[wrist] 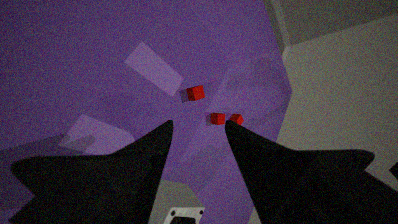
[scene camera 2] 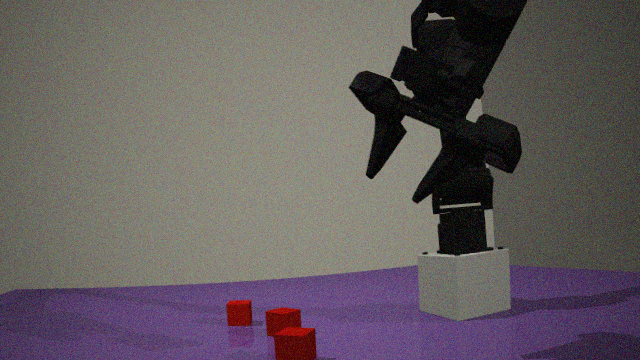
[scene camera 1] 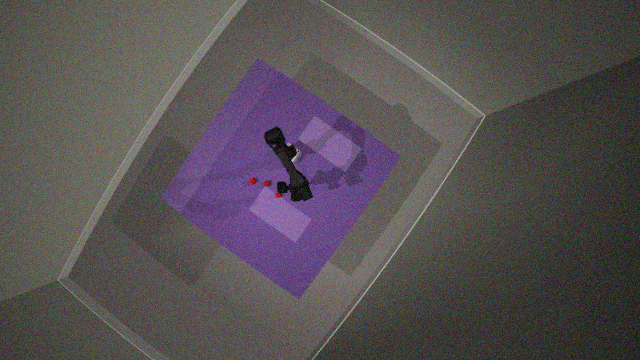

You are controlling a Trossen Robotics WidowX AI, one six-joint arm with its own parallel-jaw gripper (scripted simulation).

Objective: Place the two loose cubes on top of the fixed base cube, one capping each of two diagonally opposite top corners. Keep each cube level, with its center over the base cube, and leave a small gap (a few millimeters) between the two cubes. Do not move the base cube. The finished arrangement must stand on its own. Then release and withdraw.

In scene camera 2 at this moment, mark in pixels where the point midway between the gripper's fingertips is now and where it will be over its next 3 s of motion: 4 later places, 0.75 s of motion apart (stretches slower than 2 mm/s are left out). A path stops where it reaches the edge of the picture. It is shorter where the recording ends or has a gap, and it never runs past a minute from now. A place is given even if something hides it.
The gripper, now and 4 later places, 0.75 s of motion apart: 390,189; 320,225; 280,242; 281,298; 283,321
